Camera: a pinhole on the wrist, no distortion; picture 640 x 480 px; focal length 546.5 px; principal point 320.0 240.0 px. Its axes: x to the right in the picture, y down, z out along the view. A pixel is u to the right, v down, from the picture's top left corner.
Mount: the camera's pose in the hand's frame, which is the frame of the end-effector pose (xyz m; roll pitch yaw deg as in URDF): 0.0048 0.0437 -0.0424 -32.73 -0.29 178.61
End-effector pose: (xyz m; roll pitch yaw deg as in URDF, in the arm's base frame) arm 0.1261 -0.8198 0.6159 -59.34 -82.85 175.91
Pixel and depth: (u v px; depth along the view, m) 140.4 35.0 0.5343
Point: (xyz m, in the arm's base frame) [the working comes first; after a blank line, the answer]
In the camera's frame: -0.1756 -0.2004 0.5343

0.4036 -1.2420 0.8361
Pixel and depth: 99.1 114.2 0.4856
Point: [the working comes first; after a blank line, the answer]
In the camera's frame: -0.1963 -0.1118 0.4856

0.4051 -1.1405 0.8545
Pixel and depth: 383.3 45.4 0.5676
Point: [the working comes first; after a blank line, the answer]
In the camera's frame: 0.0657 -0.2021 0.5676

0.4565 -1.2663 0.5995
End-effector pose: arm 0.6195 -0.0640 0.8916 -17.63 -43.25 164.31
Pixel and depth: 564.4 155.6 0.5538
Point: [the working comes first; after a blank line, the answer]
In the camera's frame: 0.2477 -0.0855 0.5538

1.1306 -0.1798 1.0894
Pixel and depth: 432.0 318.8 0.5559
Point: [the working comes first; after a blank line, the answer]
In the camera's frame: 0.1139 0.0802 0.5559

1.0570 0.0110 1.1486
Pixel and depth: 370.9 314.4 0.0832
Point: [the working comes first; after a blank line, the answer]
In the camera's frame: 0.0077 0.0113 0.0832

0.6389 -0.0657 0.9062
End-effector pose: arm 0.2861 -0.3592 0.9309 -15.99 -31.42 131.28
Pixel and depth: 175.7 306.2 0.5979
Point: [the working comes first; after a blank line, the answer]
In the camera's frame: -0.1579 0.0724 0.5979

0.5318 -0.3130 1.4380
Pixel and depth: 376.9 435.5 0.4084
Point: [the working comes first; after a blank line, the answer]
In the camera's frame: 0.0425 0.1461 0.4084

0.5830 -0.3547 1.1603
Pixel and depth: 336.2 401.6 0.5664
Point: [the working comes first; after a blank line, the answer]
In the camera's frame: 0.0168 0.1675 0.5664

0.6696 -0.3524 1.2966
